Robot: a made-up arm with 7 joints.
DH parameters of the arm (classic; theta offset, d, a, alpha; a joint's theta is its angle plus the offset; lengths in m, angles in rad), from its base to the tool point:
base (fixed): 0 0.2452 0.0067 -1.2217
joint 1: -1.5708 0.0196 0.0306 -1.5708
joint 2: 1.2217 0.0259 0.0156 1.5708
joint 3: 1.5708 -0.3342 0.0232 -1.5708
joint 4: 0 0.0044 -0.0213 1.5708
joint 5: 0 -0.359 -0.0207 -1.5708
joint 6: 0 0.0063 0.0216 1.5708
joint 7: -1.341 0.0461 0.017 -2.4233
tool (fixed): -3.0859 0.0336 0 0
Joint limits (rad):
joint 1: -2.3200..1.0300
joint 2: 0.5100..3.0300
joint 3: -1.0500..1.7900
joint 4: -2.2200..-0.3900
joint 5: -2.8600..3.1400
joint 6: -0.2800..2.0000
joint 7: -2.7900..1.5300
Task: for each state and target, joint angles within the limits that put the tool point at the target. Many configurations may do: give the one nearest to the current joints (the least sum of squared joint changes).
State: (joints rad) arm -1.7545 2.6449 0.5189 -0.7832 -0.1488 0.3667 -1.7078
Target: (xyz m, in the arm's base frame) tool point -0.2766 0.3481 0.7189
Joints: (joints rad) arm -1.5346 2.2983 0.3341 -1.0381 -0.1289 0.3594 -1.6940
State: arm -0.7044 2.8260 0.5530 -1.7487 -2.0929 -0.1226 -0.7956
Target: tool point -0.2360 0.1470 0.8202
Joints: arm -1.0114 2.5764 0.5525 -1.1352 -2.0896 -0.0583 -0.7889
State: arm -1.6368 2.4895 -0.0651 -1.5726 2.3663 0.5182 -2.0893
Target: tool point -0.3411 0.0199 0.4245
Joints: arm -2.1321 2.6246 0.3471 -2.1208 2.3859 0.4981 -2.0609
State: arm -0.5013 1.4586 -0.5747 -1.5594 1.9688 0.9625 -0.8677
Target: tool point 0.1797 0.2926 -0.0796
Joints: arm 0.1655 1.6041 -1.0500 -1.7849 1.9318 0.9177 -0.9365
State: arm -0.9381 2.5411 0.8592 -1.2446 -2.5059 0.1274 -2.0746
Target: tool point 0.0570 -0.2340 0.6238
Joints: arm -0.4843 2.9973 0.8156 -1.8820 -2.5430 0.0970 -2.1235
